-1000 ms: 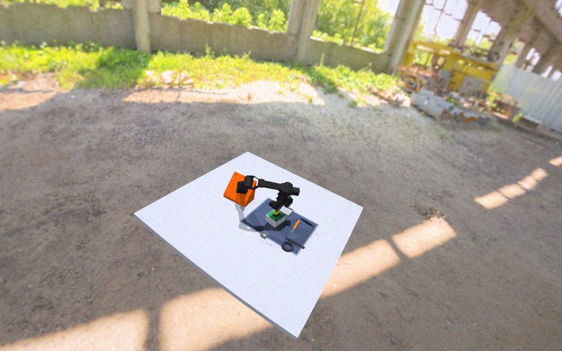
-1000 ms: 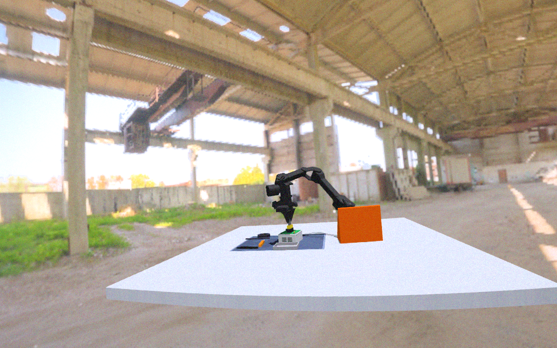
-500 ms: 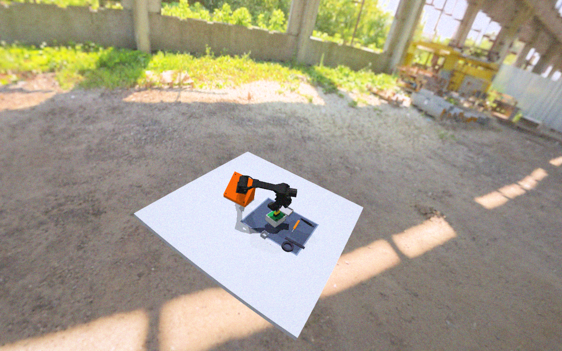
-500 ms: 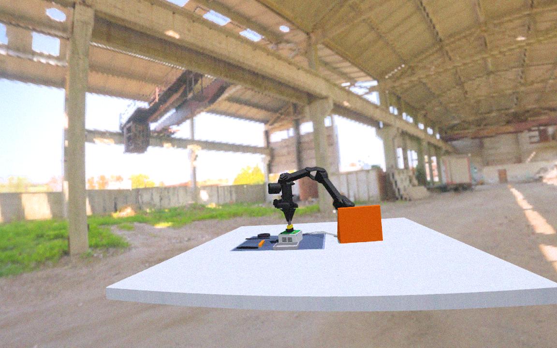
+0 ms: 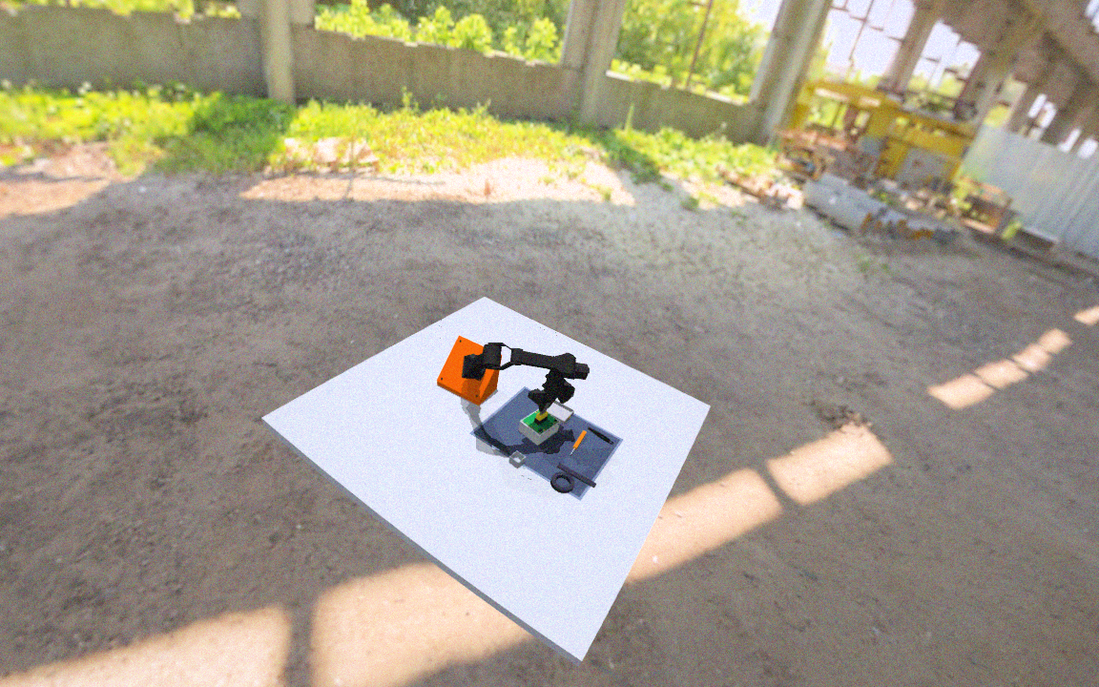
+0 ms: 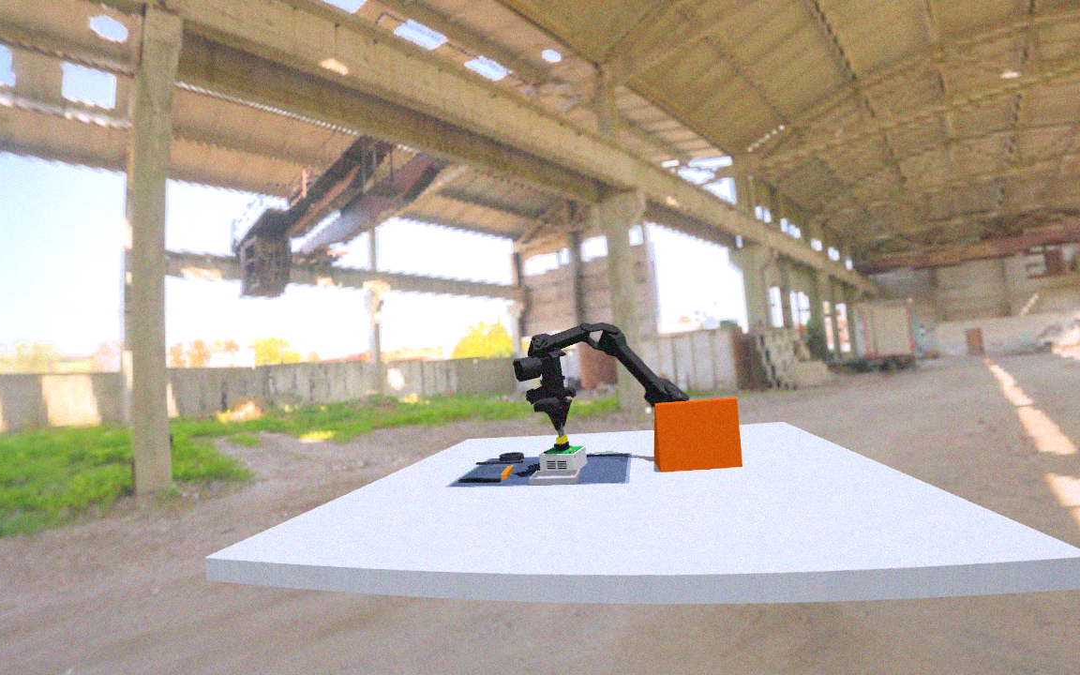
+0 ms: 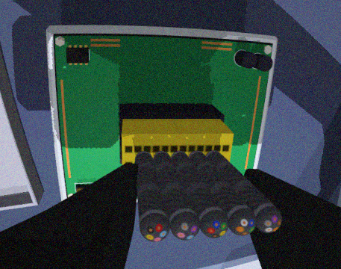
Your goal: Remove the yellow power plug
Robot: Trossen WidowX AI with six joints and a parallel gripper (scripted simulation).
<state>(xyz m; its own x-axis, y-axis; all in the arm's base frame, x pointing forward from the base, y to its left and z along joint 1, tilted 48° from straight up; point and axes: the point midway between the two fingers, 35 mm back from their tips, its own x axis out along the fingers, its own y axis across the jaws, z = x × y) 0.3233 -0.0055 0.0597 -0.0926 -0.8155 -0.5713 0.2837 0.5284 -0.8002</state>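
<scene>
The yellow power plug is 30 mm below my gripper tip. Also, from my gripper tip: dark mat 110 mm below, 50 mm ahead, 10 mm to the right; black rod 210 mm ahead, 120 mm to the right, 110 mm below.
</scene>
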